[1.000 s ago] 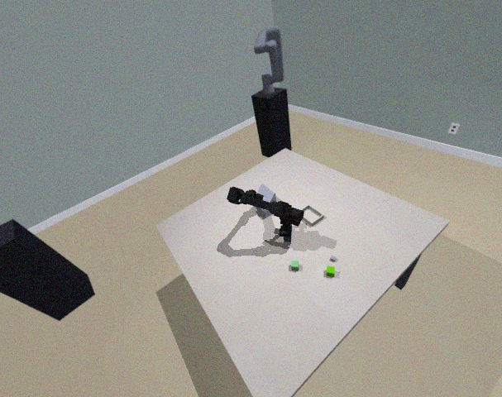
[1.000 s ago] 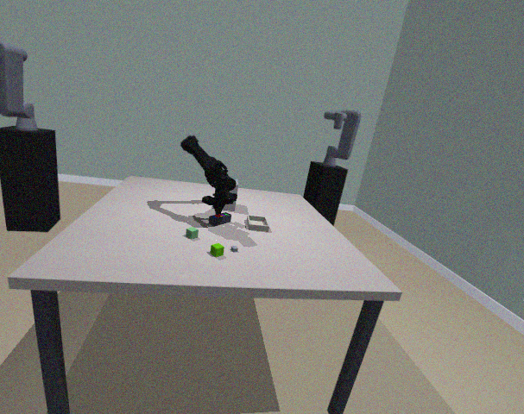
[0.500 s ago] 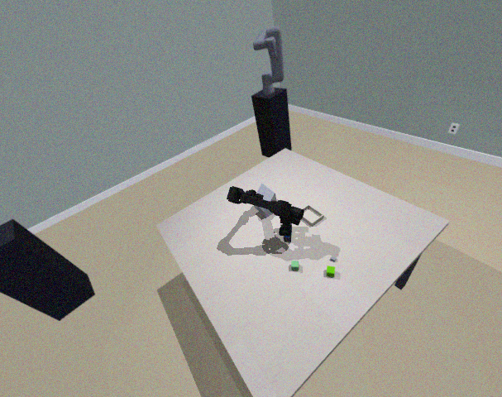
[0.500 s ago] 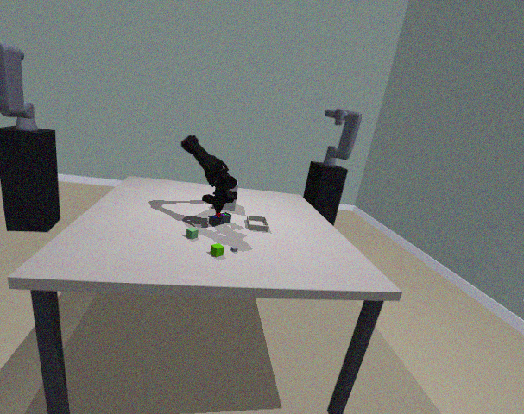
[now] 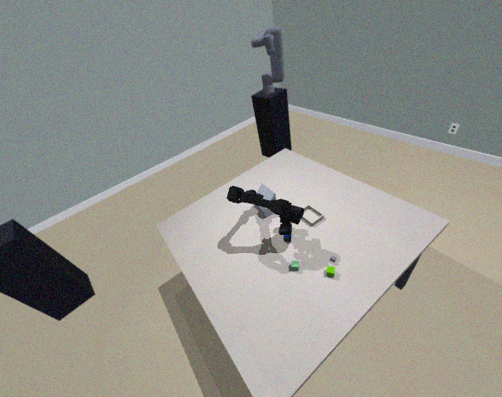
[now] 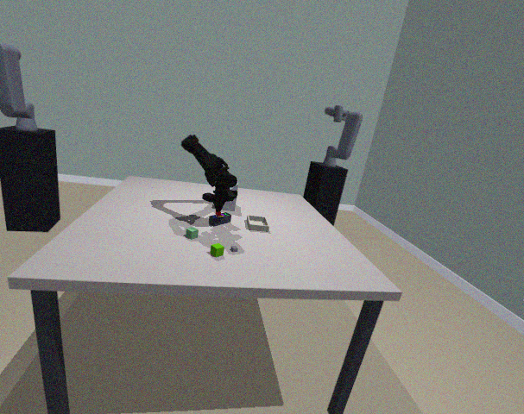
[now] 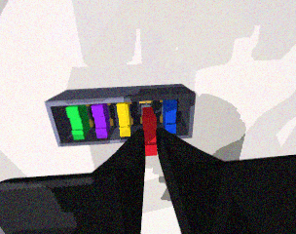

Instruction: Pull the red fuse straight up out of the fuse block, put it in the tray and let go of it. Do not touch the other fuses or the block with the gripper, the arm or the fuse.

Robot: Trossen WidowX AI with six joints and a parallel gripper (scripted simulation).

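My gripper tip is now 10 mm past the yellow fuse, 20 mm to the right of it and 40 mm above it. Also, from my gripper tip: red fuse: 10 mm below; blue fuse: 10 mm ahead, 20 mm to the right, 40 mm below; purple fuse: 20 mm behind, 30 mm to the left, 40 mm below.
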